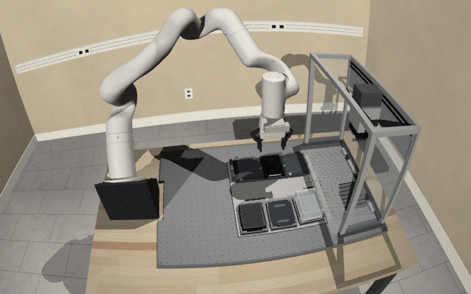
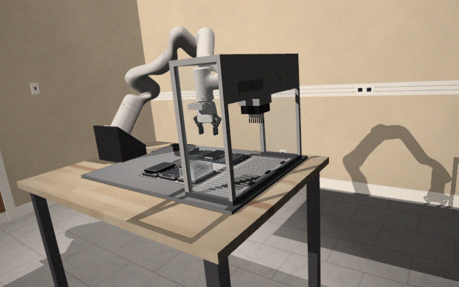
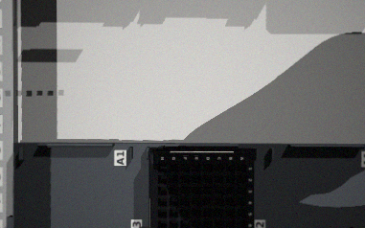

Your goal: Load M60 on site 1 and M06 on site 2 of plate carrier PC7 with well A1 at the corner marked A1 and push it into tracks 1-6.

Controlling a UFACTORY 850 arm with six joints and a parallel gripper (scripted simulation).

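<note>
Now: the nest S1 70 mm behind my hand, 250 mm to the right of it and 140 mm below it. From my hand the other things lie so: clear deep-well block M09 (140 mm ahead, 210 mm to the right, 110 mm below); nest S2 (40 mm ahead, 230 mm to the right, 140 mm below); plate carrier PC7 (30 mm to the left, 120 mm below).
</note>
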